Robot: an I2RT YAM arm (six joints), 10 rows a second.
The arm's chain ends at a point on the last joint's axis. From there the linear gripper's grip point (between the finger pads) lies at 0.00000 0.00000 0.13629 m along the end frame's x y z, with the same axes.
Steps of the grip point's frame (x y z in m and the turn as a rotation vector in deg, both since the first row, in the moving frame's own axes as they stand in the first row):
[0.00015 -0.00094 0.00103 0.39 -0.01 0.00]
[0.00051 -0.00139 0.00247 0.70 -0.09 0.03]
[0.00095 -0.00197 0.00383 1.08 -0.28 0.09]
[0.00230 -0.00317 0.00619 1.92 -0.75 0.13]
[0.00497 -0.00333 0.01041 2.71 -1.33 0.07]
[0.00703 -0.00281 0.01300 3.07 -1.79 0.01]
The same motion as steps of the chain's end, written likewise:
[0.00017 -0.00001 0.00103 0.39 -0.01 0.00]
[0.00072 0.00028 0.00248 0.70 -0.09 0.03]
[0.00161 0.00060 0.00386 1.08 -0.28 0.09]
[0.00408 0.00140 0.00628 1.92 -0.75 0.13]
[0.00813 0.00312 0.01060 2.71 -1.33 0.07]
[0.01128 0.00449 0.01326 3.07 -1.79 0.01]

